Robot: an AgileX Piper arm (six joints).
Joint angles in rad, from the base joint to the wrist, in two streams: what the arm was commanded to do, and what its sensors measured. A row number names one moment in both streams.
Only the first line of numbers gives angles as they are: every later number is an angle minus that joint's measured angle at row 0.
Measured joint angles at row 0: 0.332, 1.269, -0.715, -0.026, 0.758, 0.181
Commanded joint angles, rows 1 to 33: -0.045, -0.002, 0.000, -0.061, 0.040, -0.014; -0.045, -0.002, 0.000, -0.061, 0.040, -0.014; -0.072, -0.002, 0.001, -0.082, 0.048, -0.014; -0.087, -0.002, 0.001, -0.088, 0.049, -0.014; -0.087, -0.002, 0.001, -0.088, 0.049, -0.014; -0.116, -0.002, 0.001, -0.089, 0.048, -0.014; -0.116, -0.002, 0.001, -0.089, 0.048, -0.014; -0.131, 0.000, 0.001, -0.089, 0.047, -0.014; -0.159, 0.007, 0.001, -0.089, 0.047, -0.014; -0.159, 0.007, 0.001, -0.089, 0.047, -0.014; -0.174, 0.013, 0.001, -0.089, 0.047, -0.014; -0.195, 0.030, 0.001, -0.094, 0.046, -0.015; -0.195, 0.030, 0.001, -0.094, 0.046, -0.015; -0.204, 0.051, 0.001, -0.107, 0.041, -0.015; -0.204, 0.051, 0.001, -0.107, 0.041, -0.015; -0.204, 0.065, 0.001, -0.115, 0.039, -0.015; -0.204, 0.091, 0.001, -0.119, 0.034, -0.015; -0.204, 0.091, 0.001, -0.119, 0.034, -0.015; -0.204, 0.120, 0.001, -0.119, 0.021, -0.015; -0.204, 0.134, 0.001, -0.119, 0.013, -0.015; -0.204, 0.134, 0.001, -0.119, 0.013, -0.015; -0.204, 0.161, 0.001, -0.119, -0.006, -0.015; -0.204, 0.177, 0.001, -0.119, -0.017, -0.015; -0.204, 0.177, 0.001, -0.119, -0.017, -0.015; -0.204, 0.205, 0.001, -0.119, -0.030, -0.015; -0.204, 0.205, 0.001, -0.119, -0.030, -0.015; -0.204, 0.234, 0.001, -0.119, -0.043, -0.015; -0.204, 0.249, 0.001, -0.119, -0.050, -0.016; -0.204, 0.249, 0.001, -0.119, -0.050, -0.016; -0.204, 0.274, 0.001, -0.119, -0.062, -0.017; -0.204, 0.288, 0.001, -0.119, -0.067, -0.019; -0.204, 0.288, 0.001, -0.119, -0.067, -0.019; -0.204, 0.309, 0.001, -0.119, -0.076, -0.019
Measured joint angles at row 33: -0.197, 0.280, 0.000, -0.109, -0.060, 0.000
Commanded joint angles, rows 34 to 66: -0.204, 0.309, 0.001, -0.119, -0.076, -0.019; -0.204, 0.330, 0.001, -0.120, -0.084, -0.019; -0.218, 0.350, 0.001, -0.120, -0.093, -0.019; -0.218, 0.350, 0.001, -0.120, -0.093, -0.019; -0.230, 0.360, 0.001, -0.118, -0.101, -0.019; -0.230, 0.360, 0.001, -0.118, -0.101, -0.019; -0.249, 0.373, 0.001, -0.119, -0.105, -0.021; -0.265, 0.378, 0.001, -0.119, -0.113, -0.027; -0.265, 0.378, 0.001, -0.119, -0.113, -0.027; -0.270, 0.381, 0.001, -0.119, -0.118, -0.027; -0.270, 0.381, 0.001, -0.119, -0.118, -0.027; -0.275, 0.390, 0.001, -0.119, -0.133, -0.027; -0.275, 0.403, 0.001, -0.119, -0.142, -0.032; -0.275, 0.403, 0.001, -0.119, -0.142, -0.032; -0.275, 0.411, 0.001, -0.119, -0.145, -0.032; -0.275, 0.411, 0.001, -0.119, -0.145, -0.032; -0.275, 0.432, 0.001, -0.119, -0.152, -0.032; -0.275, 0.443, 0.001, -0.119, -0.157, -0.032; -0.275, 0.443, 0.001, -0.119, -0.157, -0.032; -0.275, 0.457, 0.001, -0.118, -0.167, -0.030; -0.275, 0.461, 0.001, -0.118, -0.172, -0.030; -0.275, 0.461, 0.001, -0.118, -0.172, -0.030; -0.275, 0.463, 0.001, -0.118, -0.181, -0.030; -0.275, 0.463, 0.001, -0.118, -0.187, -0.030; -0.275, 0.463, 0.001, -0.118, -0.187, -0.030; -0.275, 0.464, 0.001, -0.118, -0.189, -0.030; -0.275, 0.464, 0.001, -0.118, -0.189, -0.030; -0.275, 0.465, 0.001, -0.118, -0.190, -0.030; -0.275, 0.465, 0.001, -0.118, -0.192, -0.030; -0.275, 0.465, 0.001, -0.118, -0.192, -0.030; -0.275, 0.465, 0.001, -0.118, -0.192, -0.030; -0.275, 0.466, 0.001, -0.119, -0.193, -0.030; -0.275, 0.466, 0.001, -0.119, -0.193, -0.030
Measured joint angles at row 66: -0.269, 0.463, 0.000, -0.116, -0.186, -0.022
